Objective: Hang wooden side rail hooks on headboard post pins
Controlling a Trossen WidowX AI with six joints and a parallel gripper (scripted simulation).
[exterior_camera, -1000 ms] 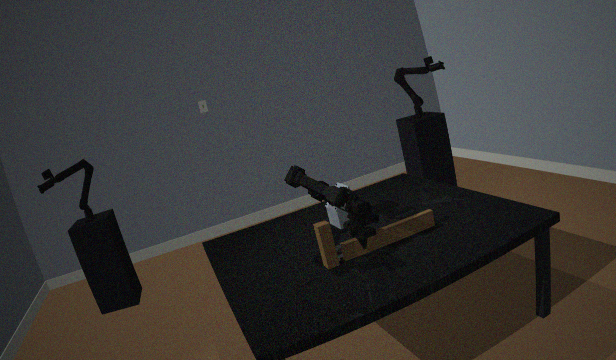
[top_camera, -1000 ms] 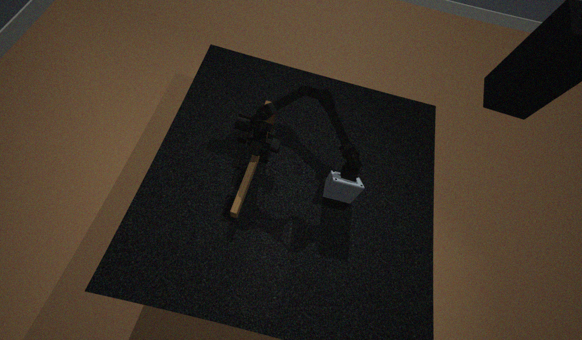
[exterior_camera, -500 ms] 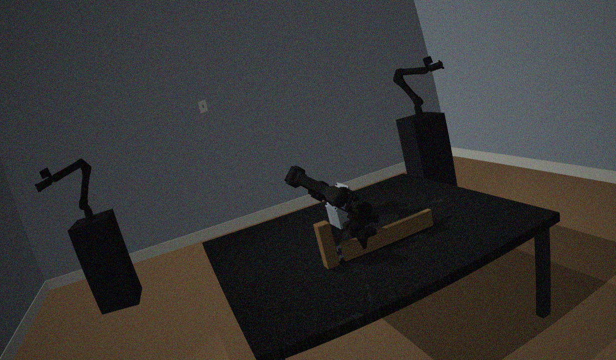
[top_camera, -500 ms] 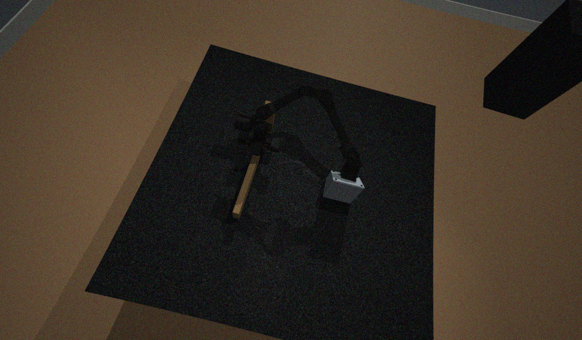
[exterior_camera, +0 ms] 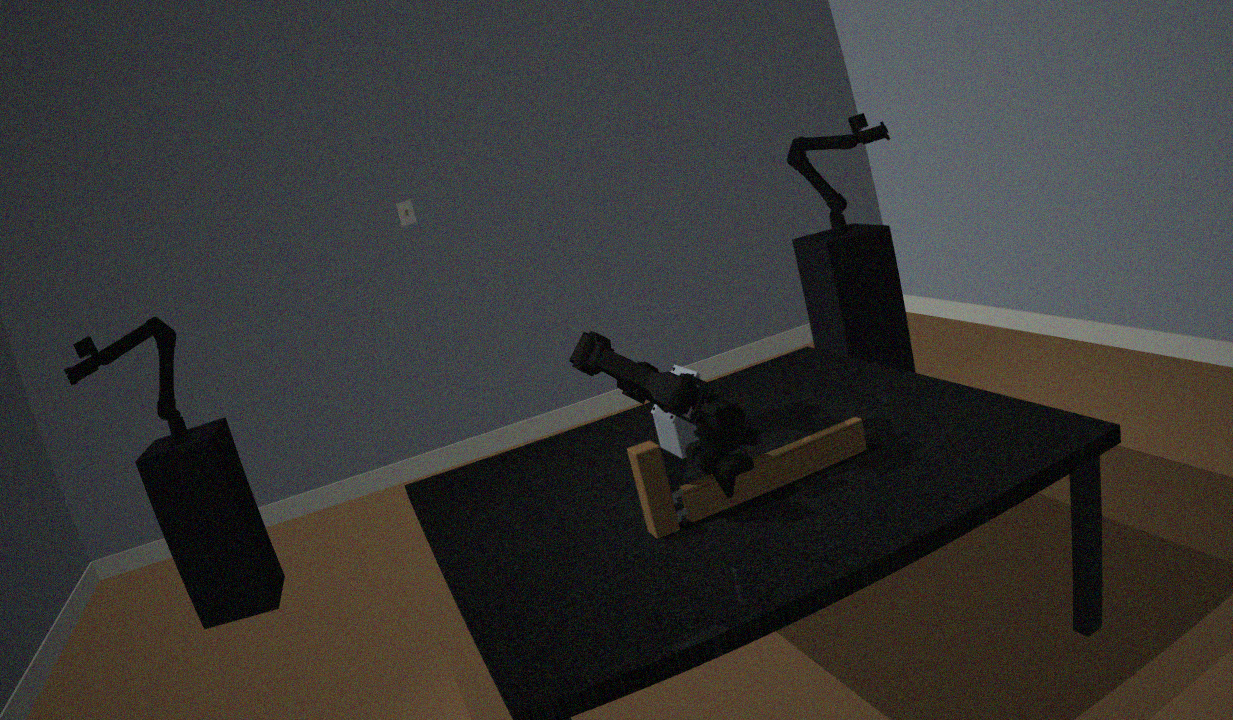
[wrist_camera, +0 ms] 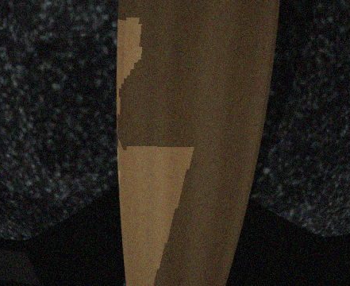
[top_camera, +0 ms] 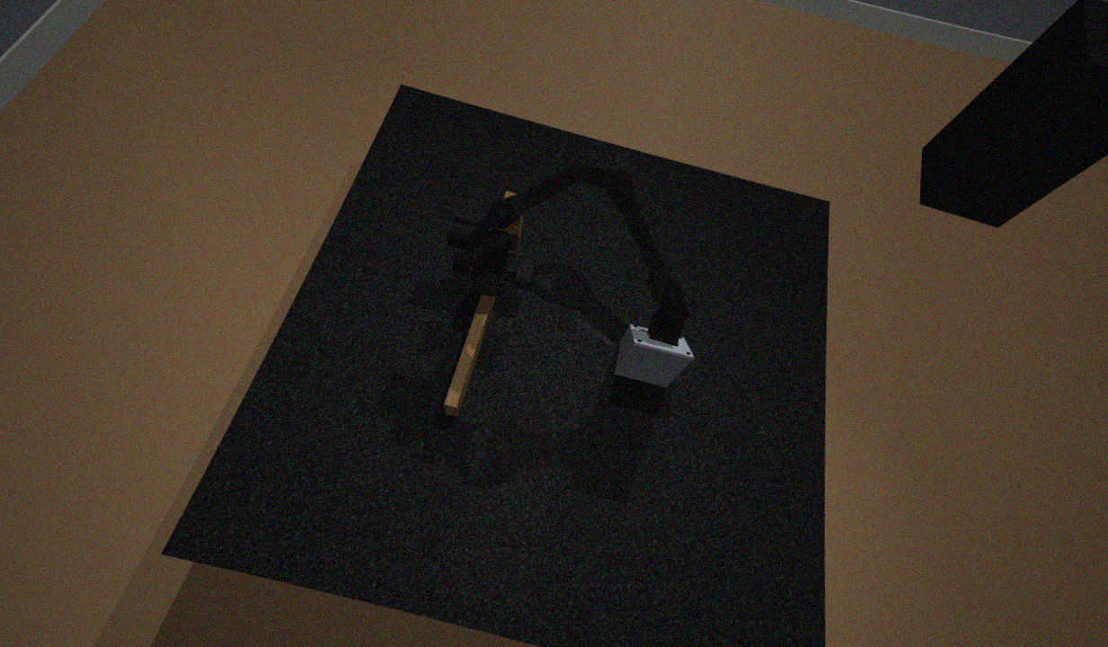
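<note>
Right now the wooden headboard post is 14 cm to the right of my gripper tip, 6 cm above it and 1 cm ahead of it.
</note>
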